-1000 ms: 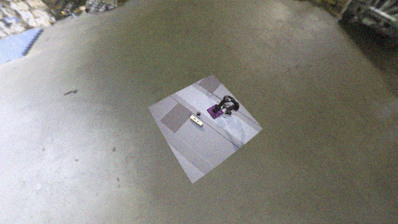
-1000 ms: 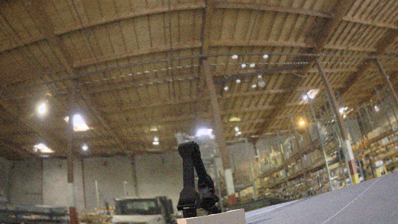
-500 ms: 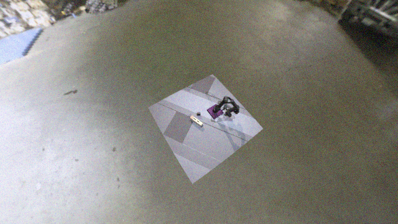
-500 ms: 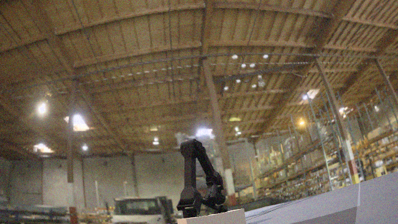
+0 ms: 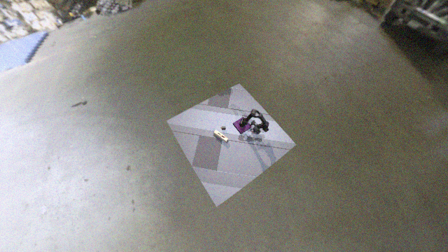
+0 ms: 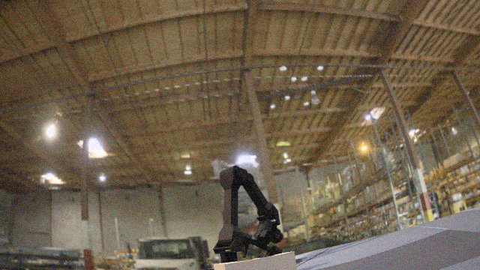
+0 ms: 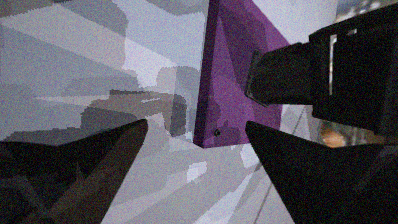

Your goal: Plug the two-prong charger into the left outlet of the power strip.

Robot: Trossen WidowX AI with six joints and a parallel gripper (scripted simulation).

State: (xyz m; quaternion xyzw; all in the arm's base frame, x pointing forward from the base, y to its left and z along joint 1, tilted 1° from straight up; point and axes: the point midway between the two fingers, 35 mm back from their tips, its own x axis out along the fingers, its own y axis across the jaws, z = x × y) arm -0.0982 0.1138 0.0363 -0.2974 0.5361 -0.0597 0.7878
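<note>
Now: gripper tip 35 cm short of the two-prong charger, 17 cm to the left of it and 1 cm above it.
</note>
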